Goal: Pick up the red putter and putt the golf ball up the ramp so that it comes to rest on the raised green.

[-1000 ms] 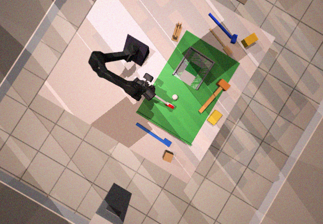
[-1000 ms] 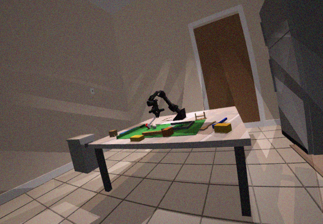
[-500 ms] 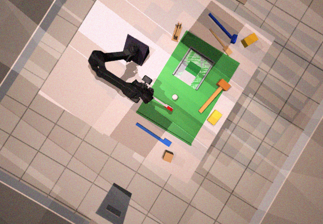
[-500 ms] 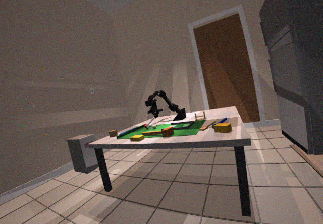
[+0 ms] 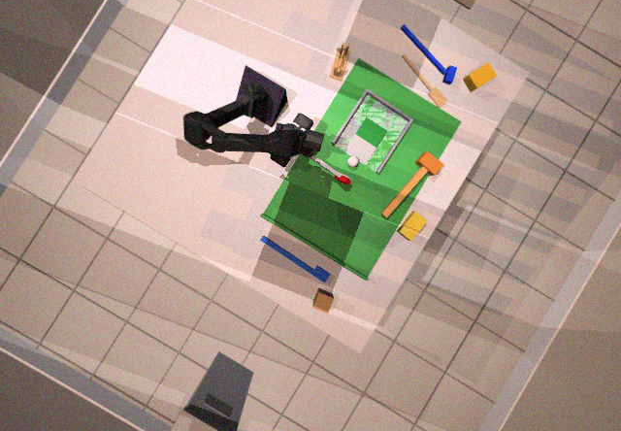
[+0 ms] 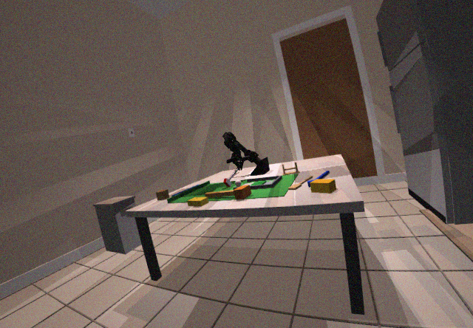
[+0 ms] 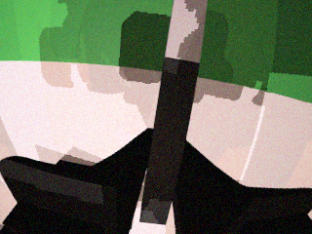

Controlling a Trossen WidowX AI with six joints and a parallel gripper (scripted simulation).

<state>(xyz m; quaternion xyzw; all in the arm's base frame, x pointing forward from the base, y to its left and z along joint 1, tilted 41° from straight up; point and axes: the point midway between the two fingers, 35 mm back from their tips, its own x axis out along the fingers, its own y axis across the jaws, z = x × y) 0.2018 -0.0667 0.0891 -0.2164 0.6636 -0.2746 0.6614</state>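
The red putter lies 120 mm ahead of my gripper tip. Round my gripper tip: wooden rack: 380 mm to the left, 40 mm below; white golf ball: 230 mm ahead, 70 mm to the left, 50 mm below; green mat: 280 mm ahead, 60 mm to the left, 70 mm below.
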